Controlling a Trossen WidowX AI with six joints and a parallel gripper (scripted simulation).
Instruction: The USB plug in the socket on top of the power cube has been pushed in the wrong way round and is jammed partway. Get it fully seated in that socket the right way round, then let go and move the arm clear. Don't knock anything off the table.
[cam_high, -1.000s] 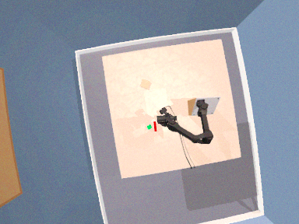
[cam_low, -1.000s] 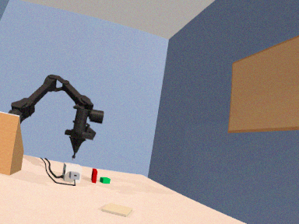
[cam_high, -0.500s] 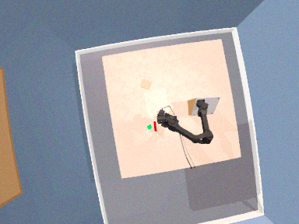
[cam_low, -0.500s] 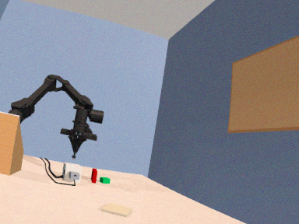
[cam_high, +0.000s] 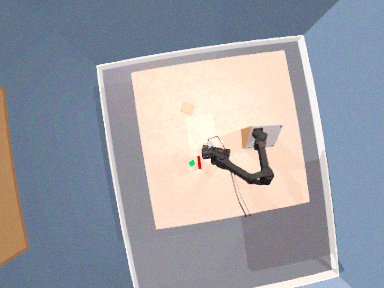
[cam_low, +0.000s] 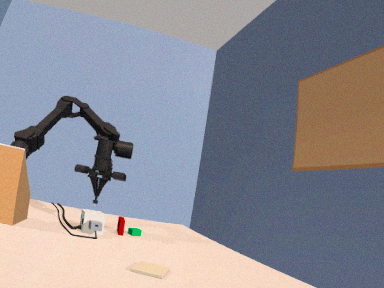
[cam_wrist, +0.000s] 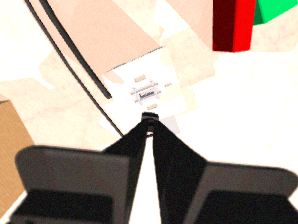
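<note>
Right now the dark USB plug is 2 cm below my gripper tip. Round my gripper tip: green block 17 cm ahead, 9 cm to the left, 12 cm below; then flat tan tile 16 cm ahead, 36 cm to the right, 13 cm below; then red block 11 cm ahead, 8 cm to the left, 11 cm below.
</note>
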